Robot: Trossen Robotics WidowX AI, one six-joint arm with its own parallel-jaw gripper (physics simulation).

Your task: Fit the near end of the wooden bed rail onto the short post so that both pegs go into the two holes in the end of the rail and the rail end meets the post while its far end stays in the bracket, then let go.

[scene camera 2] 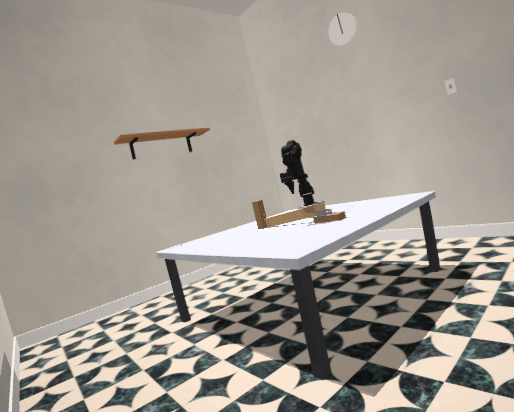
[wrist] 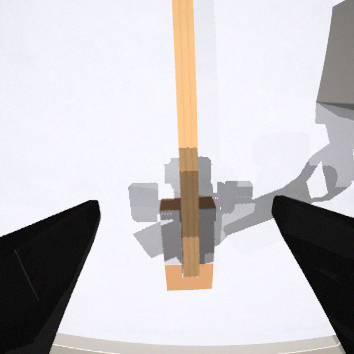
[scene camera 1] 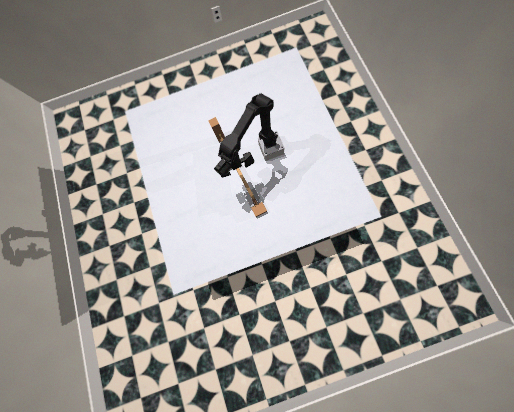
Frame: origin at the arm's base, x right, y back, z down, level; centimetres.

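Where they show: gripper, fingertip midpoint: (scene camera 2: 298,192) (wrist: 187,206) (scene camera 1: 238,170); arm's base at its link origin: (scene camera 2: 309,204) (scene camera 1: 269,142).
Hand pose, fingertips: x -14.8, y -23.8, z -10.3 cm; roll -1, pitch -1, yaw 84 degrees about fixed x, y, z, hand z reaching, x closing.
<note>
Each offset is from my fingertips to the centre of the thing. "pt": to the spot under its first point. Level surfaces: height alone.
The wooden rail {dy -0.5, dx +7.6, dz +13.3 cm} (scene camera 1: 248,187) (scene camera 2: 291,216) (wrist: 185,90) runs from the short post to the bracket. In scene camera 2 it slopes down to a low near end by the foot of the upright post {pt dy -3.7, dx +33.2, dz +0.3 cm} (scene camera 1: 214,122) (scene camera 2: 259,214); contact there cannot be told, and the peg fit is too small to make out. The rail's far end lies between the grey sides of the bracket (scene camera 2: 322,212) (wrist: 170,240), over its wooden block {pt dy +3.9, dx -21.6, dz +14.7 cm} (scene camera 1: 259,209) (scene camera 2: 331,217) (wrist: 175,282). My gripper (scene camera 1: 235,165) (scene camera 2: 291,189) (wrist: 187,206) is open and empty above the rail, its fingers either side of it in the wrist view.
The arm's base (scene camera 1: 271,147) stands on the white table {dz +18.3 cm} (scene camera 1: 310,190) (scene camera 2: 240,245), beside the rail. Shadows of the arm fall across the rail and bracket. A wall shelf (scene camera 2: 162,135) hangs well away from the table.
</note>
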